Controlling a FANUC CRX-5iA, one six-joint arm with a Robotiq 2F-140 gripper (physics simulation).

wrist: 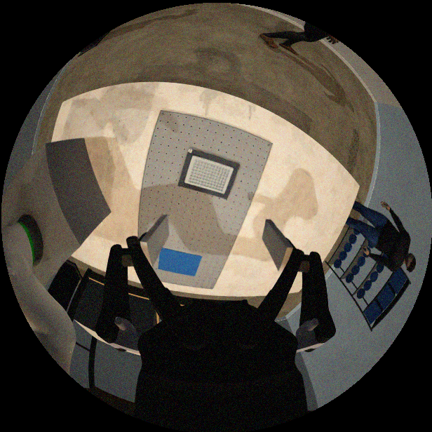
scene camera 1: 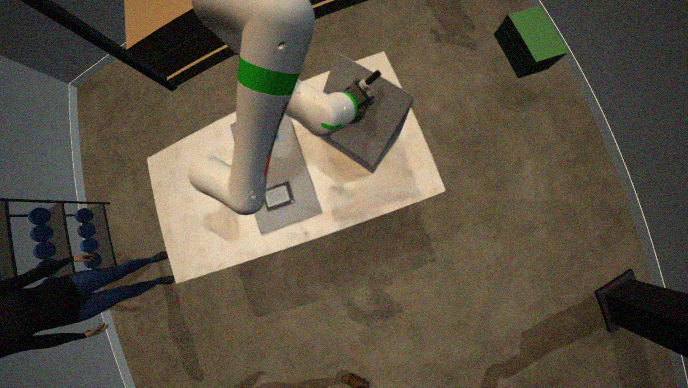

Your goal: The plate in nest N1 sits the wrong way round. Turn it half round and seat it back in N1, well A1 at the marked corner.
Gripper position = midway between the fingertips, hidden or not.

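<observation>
Through the wrist view I see my gripper [wrist: 216,227]. The same view shows me a multi-well plate [wrist: 202,172], and a blue block [wrist: 175,261] is there to be seen as well.
</observation>
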